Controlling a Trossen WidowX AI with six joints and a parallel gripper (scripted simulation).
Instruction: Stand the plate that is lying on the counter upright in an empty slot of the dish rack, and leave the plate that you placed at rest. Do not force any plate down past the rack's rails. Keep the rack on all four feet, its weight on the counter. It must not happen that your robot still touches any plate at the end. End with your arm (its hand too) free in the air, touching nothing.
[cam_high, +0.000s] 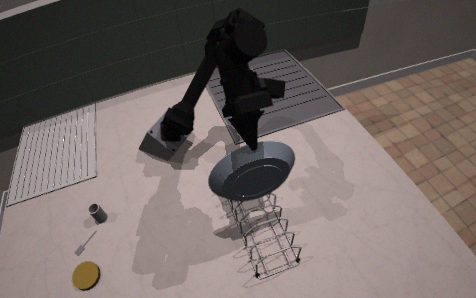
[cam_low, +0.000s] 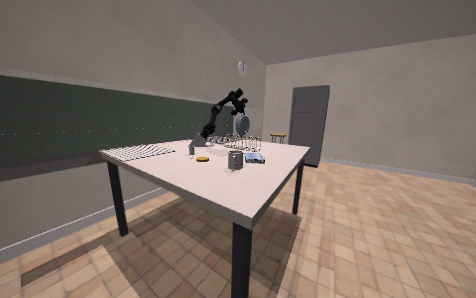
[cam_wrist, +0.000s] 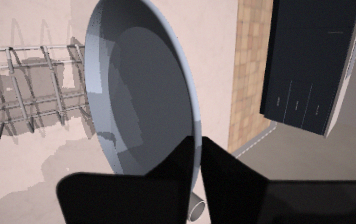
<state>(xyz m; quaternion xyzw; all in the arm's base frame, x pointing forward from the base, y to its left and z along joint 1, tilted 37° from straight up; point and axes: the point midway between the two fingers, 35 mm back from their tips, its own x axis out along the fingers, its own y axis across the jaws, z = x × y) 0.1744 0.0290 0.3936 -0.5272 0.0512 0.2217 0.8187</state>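
Right now the plate is 20 mm ahead of my hand and 120 mm below it. Also, from my hand: small spatula: 30 mm ahead, 500 mm to the right, 320 mm below; then mug: 360 mm ahead, 400 mm to the right, 290 mm below; then yellow disc: 130 mm ahead, 470 mm to the right, 310 mm below.
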